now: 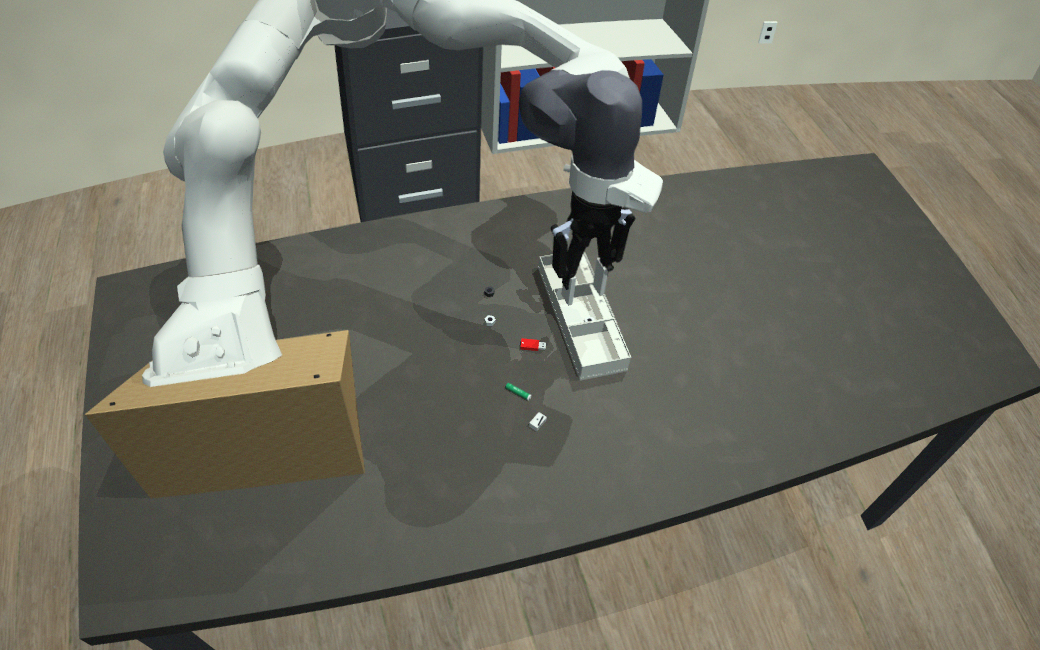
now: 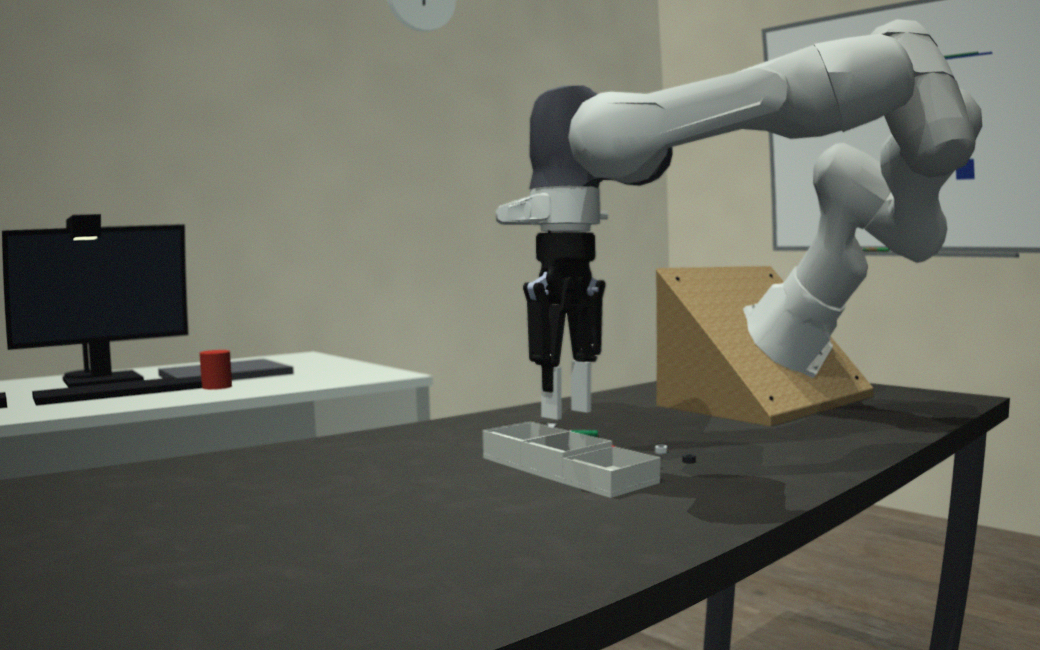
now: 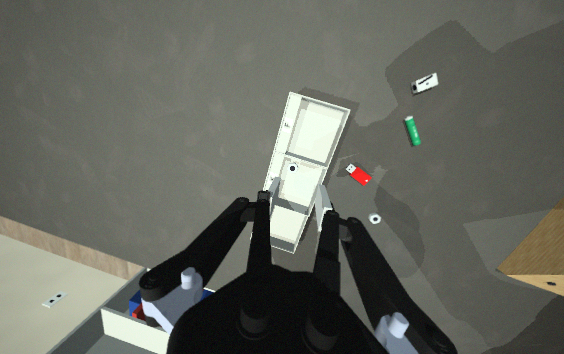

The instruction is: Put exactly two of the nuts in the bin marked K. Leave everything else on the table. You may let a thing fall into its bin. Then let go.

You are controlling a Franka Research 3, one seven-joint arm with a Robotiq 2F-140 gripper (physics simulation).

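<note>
The white three-bin tray (image 1: 603, 370) (image 2: 529, 459) (image 3: 282, 140) stands on the table. The middle bin (image 3: 302, 186) carries a small mark, partly behind a finger and hard to read now. A pale nut (image 1: 589, 320) (image 3: 292, 168) with a dark hole shows within the middle bin. My gripper (image 1: 585, 294) (image 2: 566, 406) (image 3: 297, 190) is partly open and empty above the tray, its fingers apart. Another white nut (image 1: 490, 319) (image 2: 661, 449) (image 3: 374, 218) lies on the table beside the tray. A black nut-like piece (image 1: 489, 292) (image 2: 688, 459) lies near it.
On the table lie a red USB stick (image 1: 530, 344) (image 3: 360, 175), a green cylinder (image 1: 518, 391) (image 3: 413, 131) and a white sharpener (image 1: 538, 420) (image 3: 425, 83). The wooden base block (image 1: 245, 429) (image 2: 690, 344) stands under the arm.
</note>
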